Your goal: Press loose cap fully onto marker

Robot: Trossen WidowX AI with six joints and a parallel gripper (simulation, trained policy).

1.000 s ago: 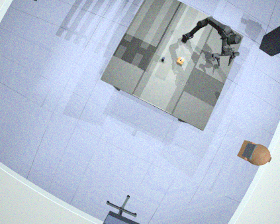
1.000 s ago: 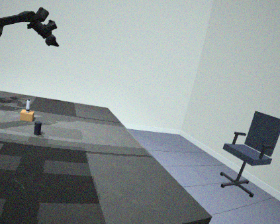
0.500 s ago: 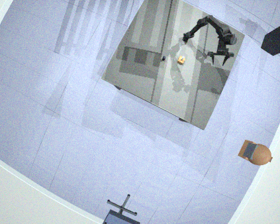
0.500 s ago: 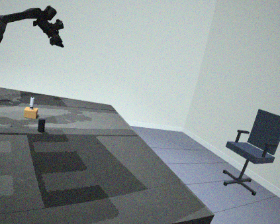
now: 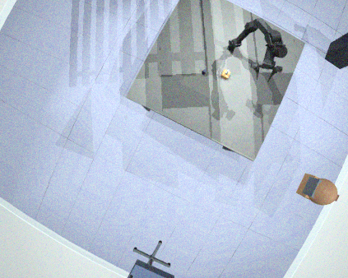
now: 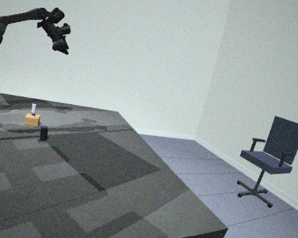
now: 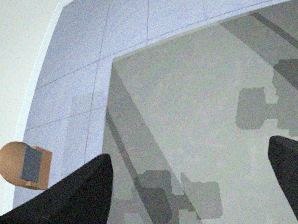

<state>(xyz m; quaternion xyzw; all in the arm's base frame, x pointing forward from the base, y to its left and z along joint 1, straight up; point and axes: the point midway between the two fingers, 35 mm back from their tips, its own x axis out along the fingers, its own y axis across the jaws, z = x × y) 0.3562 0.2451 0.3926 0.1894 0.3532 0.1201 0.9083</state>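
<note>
The dark cap lies 3 cm behind my gripper tip, 38 cm to the right of it and 34 cm below it. The rest, counted from my gripper tip: orange holder block (11 cm behind, 20 cm to the right, 35 cm below).
</note>
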